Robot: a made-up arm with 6 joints. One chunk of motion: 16 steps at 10 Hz.
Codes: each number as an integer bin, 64 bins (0 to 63) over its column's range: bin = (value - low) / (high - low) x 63, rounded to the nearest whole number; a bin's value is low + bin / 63 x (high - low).
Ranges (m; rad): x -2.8..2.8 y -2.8..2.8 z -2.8..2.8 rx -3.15..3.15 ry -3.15..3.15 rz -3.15..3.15
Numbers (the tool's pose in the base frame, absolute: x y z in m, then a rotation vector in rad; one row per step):
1: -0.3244 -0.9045 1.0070 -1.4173 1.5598 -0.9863
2: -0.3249 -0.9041 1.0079 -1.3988 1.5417 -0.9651
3: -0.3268 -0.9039 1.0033 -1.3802 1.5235 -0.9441
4: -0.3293 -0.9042 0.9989 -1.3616 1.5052 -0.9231
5: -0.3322 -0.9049 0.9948 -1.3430 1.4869 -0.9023
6: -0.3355 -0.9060 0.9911 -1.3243 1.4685 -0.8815
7: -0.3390 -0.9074 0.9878 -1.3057 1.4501 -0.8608
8: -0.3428 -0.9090 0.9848 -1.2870 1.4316 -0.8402
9: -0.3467 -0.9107 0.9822 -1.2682 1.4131 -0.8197
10: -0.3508 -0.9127 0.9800 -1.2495 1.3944 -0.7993
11: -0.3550 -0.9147 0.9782 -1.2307 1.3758 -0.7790
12: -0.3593 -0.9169 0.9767 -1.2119 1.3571 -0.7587
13: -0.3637 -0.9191 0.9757 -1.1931 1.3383 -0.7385
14: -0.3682 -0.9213 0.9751 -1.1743 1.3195 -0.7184
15: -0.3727 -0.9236 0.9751 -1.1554 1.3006 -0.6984
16: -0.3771 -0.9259 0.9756 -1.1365 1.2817 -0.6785
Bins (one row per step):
1: 28 21 43 17 47 22
2: 28 21 43 18 47 22
3: 28 21 43 18 47 22
4: 28 21 43 18 47 22
5: 28 21 43 18 46 22
6: 28 21 43 18 46 23
7: 28 21 43 18 46 23
8: 28 21 43 19 46 23
9: 28 21 43 19 46 23
10: 28 21 43 19 45 24
11: 28 21 43 19 45 24
12: 27 21 42 19 45 24
13: 27 21 42 20 45 24
14: 27 21 42 20 45 24
15: 27 21 42 20 45 25
16: 27 21 42 20 44 25

